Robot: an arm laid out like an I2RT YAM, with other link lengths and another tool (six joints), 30 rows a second.
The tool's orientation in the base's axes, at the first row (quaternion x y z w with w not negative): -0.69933 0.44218 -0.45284 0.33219
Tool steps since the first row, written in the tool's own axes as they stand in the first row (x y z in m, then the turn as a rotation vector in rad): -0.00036 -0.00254 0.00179 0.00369 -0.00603 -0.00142; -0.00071 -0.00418 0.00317 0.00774 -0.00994 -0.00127; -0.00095 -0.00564 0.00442 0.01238 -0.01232 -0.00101; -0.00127 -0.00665 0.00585 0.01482 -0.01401 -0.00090; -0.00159 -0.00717 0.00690 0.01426 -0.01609 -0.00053; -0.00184 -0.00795 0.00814 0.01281 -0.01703 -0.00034; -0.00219 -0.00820 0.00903 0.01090 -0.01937 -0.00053; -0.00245 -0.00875 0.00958 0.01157 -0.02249 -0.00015; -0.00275 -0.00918 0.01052 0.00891 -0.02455 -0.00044; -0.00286 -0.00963 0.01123 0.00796 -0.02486 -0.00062; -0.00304 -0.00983 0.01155 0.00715 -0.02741 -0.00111
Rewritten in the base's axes. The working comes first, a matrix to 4 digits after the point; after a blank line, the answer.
The tool's axes in the first row as the columns of a matrix, in the base's axes (used below as rounded here):
0.1988 -0.3176 0.9271
-0.9193 -0.3883 0.0641
0.3396 -0.8651 -0.3692

0.00239 0.00143 0.00141 0.00133 -0.00114 0.00699; 0.00413 0.00248 0.00220 0.00352 -0.00334 0.01170; 0.00570 0.00335 0.00292 0.00544 -0.00666 0.01524; 0.00728 0.00412 0.00316 0.00656 -0.00824 0.01749; 0.00836 0.00469 0.00312 0.00745 -0.00690 0.01896; 0.00971 0.00530 0.00325 0.00764 -0.00519 0.01921; 0.01054 0.00578 0.00302 0.00783 -0.00253 0.02065; 0.01117 0.00626 0.00320 0.00930 -0.00191 0.02344; 0.01212 0.00677 0.00312 0.00916 0.00131 0.02443; 0.01290 0.00709 0.00321 0.00890 0.00230 0.02444; 0.01323 0.00735 0.00321 0.00910 0.00400 0.02655
